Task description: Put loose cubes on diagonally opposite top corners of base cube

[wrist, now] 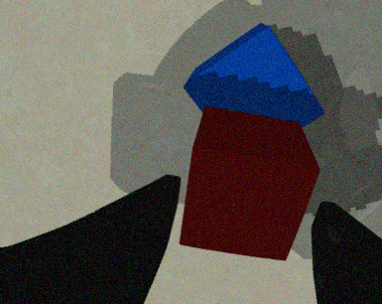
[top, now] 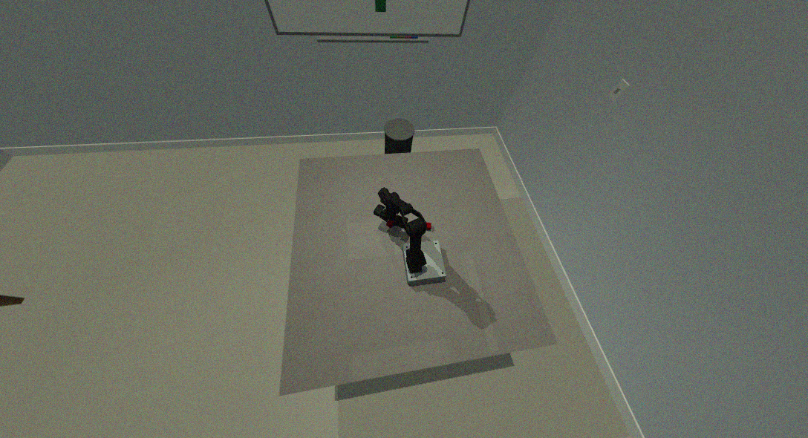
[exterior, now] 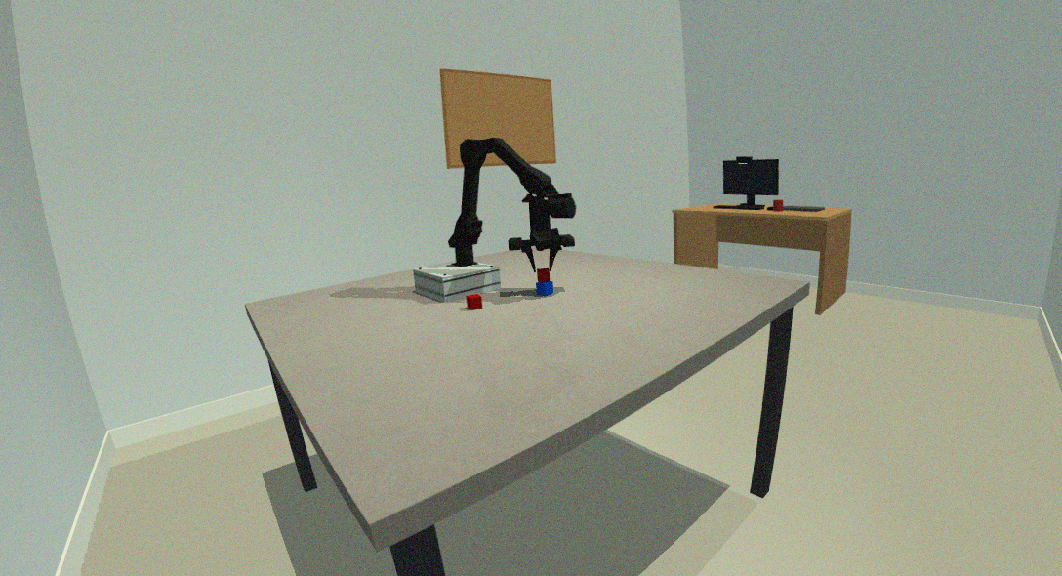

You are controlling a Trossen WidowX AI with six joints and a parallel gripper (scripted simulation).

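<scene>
My gripper tip is 40 mm above the blue cube, 20 mm short of it and 10 mm to the left of it.
</scene>
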